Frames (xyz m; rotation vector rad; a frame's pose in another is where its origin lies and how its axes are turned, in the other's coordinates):
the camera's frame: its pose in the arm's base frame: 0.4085 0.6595 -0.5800 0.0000 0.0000 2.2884
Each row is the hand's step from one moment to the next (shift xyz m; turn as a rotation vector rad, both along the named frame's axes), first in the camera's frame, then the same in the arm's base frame.
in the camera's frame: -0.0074 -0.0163 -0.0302 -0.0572 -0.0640 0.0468
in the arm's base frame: 0.0171 0.0051 -0.0302 0.0858 -0.0010 0.0468
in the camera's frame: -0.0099 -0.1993 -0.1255 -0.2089 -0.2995 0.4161
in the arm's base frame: 0.1567 0.1236 -0.1255 0.3630 0.0396 0.4161
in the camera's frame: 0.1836 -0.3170 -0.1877 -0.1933 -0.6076 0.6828
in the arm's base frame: 0.1181 0.3468 -0.1877 0.5849 0.2539 0.6828
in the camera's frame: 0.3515 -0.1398 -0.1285 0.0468 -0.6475 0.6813
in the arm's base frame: -0.1258 0.3567 -0.1285 0.4570 0.4610 0.6813
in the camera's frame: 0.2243 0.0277 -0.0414 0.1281 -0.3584 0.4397
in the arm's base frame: -0.1684 0.1508 -0.0414 0.1858 0.3322 0.4397
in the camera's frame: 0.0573 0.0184 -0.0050 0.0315 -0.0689 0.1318
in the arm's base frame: -0.0515 0.0311 -0.0050 0.0312 0.0690 0.1318
